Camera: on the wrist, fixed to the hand. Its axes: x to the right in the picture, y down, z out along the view.
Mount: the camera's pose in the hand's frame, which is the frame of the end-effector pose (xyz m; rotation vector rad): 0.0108 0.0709 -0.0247 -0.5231 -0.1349 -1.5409
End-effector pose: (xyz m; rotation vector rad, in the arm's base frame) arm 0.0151 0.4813 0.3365 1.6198 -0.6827 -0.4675
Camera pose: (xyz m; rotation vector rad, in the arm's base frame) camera 0.0273 0.4875 0.4111 1.3224 0.7265 -1.6805
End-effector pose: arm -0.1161 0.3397 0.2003 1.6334 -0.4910 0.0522
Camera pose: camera -0.1244 0.3574 0.2736 1.1279 0.6951 -1.2189
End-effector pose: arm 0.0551 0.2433 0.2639 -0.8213 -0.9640 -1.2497
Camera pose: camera 0.1292 0.2271 0.2648 0.4134 1.3538 2.6853
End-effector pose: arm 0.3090 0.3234 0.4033 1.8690 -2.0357 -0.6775
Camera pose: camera 0.2602 0.3124 0.4604 2.6917 0.0252 -1.4239
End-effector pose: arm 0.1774 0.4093 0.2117 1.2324 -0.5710 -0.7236
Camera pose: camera 0.2155 0.4284 0.2744 0.9485 0.6111 -2.0715
